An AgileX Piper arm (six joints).
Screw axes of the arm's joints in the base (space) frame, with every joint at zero. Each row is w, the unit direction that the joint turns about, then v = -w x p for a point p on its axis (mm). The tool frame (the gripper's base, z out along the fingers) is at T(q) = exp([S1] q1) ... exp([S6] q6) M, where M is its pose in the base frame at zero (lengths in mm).
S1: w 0 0 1 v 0 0 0
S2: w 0 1 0 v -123 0 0
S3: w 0 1 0 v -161.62 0 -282.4
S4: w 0.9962 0 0.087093 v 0 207.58 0
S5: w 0 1 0 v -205.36 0 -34.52
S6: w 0.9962 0 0.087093 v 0 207.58 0
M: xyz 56.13 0 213.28 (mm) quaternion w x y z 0.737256 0 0.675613 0
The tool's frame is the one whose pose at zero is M.
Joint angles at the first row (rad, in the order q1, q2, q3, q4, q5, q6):
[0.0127 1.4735 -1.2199 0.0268 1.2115 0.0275]
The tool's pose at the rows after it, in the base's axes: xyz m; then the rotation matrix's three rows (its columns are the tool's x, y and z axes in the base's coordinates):
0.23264, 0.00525, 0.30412; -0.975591, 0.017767, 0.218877; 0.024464, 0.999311, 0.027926; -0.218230, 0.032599, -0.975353
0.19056, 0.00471, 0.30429; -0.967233, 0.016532, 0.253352; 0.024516, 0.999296, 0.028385; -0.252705, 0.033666, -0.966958
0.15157, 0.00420, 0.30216; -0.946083, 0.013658, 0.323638; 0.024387, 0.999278, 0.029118; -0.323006, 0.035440, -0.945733
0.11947, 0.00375, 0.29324; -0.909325, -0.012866, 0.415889; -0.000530, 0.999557, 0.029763; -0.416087, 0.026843, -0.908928
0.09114, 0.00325, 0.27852; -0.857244, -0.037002, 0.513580; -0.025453, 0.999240, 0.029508; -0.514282, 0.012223, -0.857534
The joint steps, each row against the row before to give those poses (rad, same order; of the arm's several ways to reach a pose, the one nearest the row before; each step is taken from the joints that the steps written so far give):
[0.0000 -0.1746 0.1455 0.0000 0.0011 0.0000]
[0.0000 -0.1638 0.1260 0.0001 0.0022 0.0000]
[0.0000 -0.1712 0.1145 0.0000 -0.0168 -0.0009]
[0.0001 -0.1636 0.1151 -0.0001 -0.0508 -0.0266]
[-0.0001 -0.1671 0.1195 -0.0008 -0.0628 -0.0267]

